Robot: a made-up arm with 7 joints. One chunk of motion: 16 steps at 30 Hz.
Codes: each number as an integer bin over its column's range. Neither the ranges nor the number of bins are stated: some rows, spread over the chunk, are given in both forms.
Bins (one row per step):
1: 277 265 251 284 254 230 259
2: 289 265 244 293 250 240 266
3: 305 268 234 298 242 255 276
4: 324 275 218 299 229 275 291
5: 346 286 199 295 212 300 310
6: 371 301 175 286 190 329 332
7: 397 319 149 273 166 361 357
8: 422 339 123 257 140 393 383
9: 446 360 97 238 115 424 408
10: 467 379 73 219 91 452 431
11: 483 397 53 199 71 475 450
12: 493 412 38 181 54 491 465
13: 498 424 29 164 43 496 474
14: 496 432 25 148 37 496 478
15: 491 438 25 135 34 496 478
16: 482 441 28 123 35 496 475
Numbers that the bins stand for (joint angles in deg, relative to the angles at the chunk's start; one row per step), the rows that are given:
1: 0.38 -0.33 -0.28 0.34 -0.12 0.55 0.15
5: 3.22 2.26 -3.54 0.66 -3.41 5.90 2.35
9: 7.33 11.38 -9.93 -1.01 -11.00 15.36 6.57
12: 9.26 17.79 -13.62 -2.69 -15.77 20.47 9.02
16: 8.81 21.37 -14.25 -4.39 -17.26 20.86 9.45
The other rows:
2: 0.88 -0.33 -0.72 0.60 -0.43 1.32 0.45
3: 1.53 0.04 -1.35 0.75 -1.06 2.46 0.88
4: 2.32 0.90 -2.35 0.78 -2.07 3.99 1.53
6: 4.25 4.11 -5.04 0.40 -5.13 8.11 3.29
7: 5.32 6.33 -6.67 0.01 -7.01 10.55 4.37
8: 6.34 8.79 -8.30 -0.46 -9.04 12.99 5.49
10: 8.19 13.73 -11.43 -1.57 -12.88 17.50 7.56
11: 8.85 15.95 -12.68 -2.16 -14.44 19.25 8.37
13: 9.47 19.27 -14.18 -3.19 -16.63 20.86 9.41
14: 9.38 20.26 -14.43 -3.66 -17.10 20.86 9.58
15: 9.18 21.00 -14.43 -4.04 -17.34 20.86 9.58

